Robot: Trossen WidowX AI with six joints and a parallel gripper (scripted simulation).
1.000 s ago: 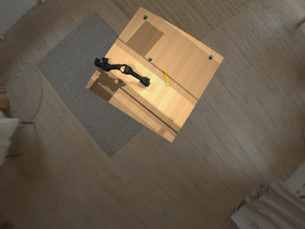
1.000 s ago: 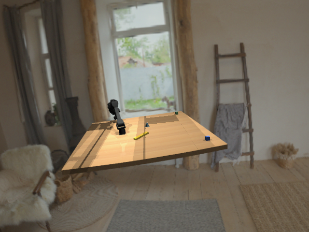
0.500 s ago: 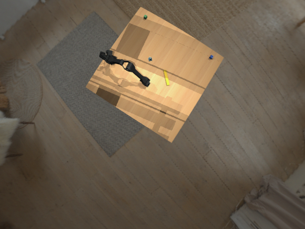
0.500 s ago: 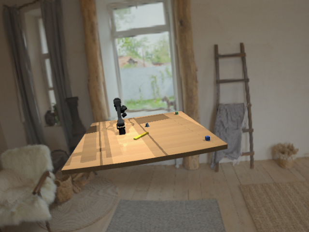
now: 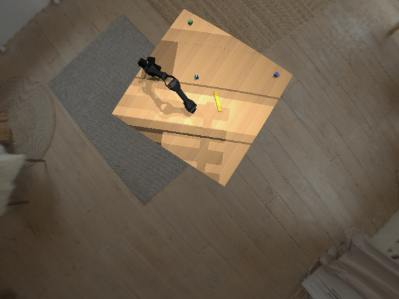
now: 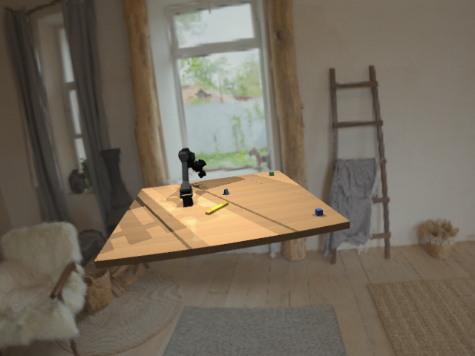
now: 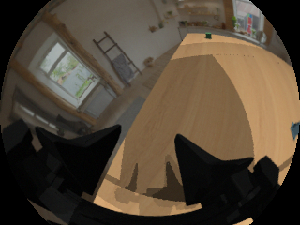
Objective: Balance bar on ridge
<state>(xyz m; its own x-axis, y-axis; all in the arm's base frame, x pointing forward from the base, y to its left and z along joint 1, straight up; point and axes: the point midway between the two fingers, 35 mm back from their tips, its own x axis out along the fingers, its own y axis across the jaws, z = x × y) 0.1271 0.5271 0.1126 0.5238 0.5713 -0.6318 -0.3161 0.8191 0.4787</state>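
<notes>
My gripper tip is 710 mm to the left of the yellow bar, 80 mm above it and 50 mm short of it. Also, from my gripper tip: blue cube (1050 mm to the right, 590 mm ahead, 70 mm below); green cube (590 mm ahead, 70 mm below, 50 mm to the right).
</notes>
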